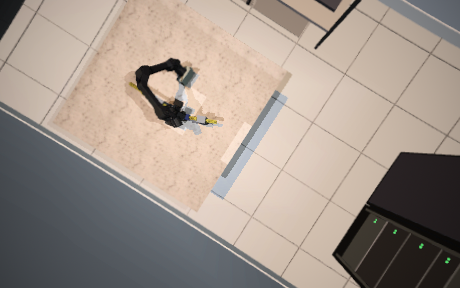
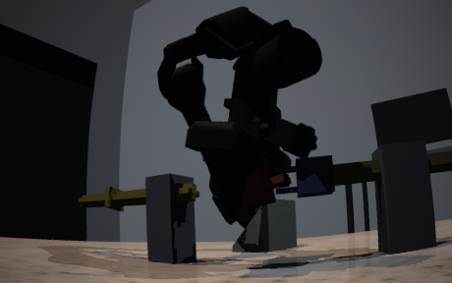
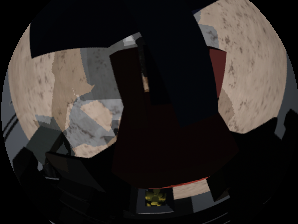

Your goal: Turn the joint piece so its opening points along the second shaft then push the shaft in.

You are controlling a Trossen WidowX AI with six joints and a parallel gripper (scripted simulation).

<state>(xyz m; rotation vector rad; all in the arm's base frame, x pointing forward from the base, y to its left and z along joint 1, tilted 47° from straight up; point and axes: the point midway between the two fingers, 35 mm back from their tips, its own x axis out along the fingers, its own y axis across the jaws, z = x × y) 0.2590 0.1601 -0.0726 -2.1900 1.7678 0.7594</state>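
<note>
Right now the red square joint piece is 4 cm above my gripper tip, 3 cm to the left of it and 1 cm behind it.
</note>
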